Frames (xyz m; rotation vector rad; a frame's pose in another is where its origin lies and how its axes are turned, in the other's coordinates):
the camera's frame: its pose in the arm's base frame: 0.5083 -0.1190 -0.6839 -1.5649 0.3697 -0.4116
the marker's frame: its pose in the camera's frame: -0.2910 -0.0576 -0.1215 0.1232 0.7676 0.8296
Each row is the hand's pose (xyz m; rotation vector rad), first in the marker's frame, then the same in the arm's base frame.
Working: the marker's frame: its pose in the arm's base frame: 0.1936 -0.0854 -0.6332 -0.9556 1.4854 -0.3482

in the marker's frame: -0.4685 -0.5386 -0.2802 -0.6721 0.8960 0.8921
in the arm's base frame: 0.0658 -0.1628 0.1190 -0.5169 2.7768 0.4867
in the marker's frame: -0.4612 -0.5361 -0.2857 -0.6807 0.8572 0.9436
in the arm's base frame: 0.0606 -0.1684 0.1132 -0.4801 2.7472 0.5548
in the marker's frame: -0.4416 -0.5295 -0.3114 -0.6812 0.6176 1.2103
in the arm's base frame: 0.0368 -0.1868 0.0999 -0.2657 2.5316 0.8673
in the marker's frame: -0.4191 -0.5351 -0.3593 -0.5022 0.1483 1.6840
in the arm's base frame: -0.0031 -0.2220 0.0974 0.2185 2.0264 1.2214
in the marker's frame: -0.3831 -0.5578 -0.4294 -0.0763 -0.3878 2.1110
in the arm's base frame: -0.0561 -0.2844 0.1019 0.7606 1.3770 1.3228
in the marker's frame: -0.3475 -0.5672 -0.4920 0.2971 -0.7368 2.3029
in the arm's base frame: -0.1068 -0.3361 0.0958 1.0703 0.9313 1.2693
